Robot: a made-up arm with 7 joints.
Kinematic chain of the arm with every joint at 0, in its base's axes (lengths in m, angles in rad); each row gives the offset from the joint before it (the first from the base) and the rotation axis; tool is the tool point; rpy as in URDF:
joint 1: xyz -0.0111 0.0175 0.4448 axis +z
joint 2: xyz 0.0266 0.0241 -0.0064 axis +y
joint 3: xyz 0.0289 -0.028 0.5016 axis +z
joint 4: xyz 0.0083 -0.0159 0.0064 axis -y
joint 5: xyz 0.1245 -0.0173 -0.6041 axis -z
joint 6: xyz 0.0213 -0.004 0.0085 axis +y
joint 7: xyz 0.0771 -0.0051 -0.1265 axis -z
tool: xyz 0.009 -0.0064 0.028 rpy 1.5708 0 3.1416
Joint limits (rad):
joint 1: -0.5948..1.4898
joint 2: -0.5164..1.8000
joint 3: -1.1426..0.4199
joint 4: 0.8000..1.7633
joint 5: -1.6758..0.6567
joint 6: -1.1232..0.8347
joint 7: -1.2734..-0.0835
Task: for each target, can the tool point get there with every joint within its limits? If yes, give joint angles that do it. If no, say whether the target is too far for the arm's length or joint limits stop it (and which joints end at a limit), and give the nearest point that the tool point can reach.
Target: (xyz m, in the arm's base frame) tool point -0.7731 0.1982 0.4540
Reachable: no: joint limits stop it (at a limit: joint 1, joint 3, joint 4, joint 5) | nearest point -0.2843 0.5437 0.5192 | short by 0.602 m
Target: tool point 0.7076 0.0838 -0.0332
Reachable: yes | joints 0.0442 1.0257 0.1248 1.1513 0.2393 0.6599 -0.2166
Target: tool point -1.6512 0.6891 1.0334
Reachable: no: too far | nearest point -0.3357 0.5825 1.0336 | short by 1.320 m
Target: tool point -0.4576 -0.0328 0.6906
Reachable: no: joint limits stop it (at a limit: joint 1, joint 2, joint 3, joint 4, joint 5, joint 6) | nearest point -0.2859 0.3415 0.8245 | short by 0.433 m
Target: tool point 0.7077 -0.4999 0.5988
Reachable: yes | joints -0.2107 0.3353 -0.3977 1.2122 0.4726 0.4806 -0.2648
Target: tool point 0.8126 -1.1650 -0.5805
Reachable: no: too far | nearest point 0.5198 -0.7310 -0.2051 | short by 0.644 m
